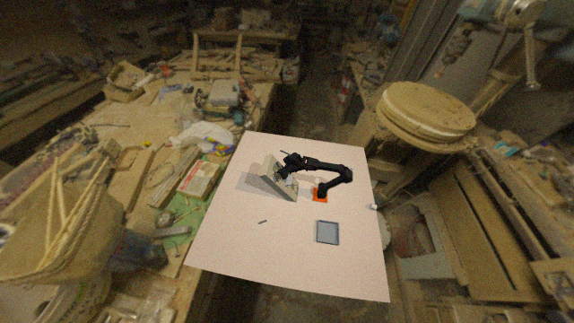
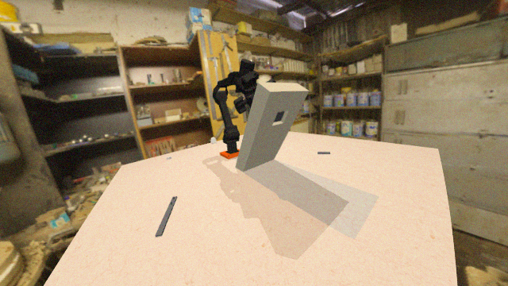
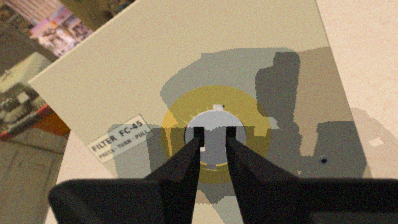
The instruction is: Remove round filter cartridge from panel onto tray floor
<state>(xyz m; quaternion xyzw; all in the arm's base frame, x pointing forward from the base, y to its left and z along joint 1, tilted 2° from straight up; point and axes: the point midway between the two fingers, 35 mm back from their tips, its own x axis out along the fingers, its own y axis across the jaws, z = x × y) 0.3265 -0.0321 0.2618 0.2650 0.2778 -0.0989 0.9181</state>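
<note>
My gripper tip is now 2 cm short of the round filter cartridge and 2 cm above it. The rest, counted from my gripper tip: service panel (9 cm below, 3 cm behind); grey tray (39 cm behind, 31 cm to the left, 24 cm below).
</note>
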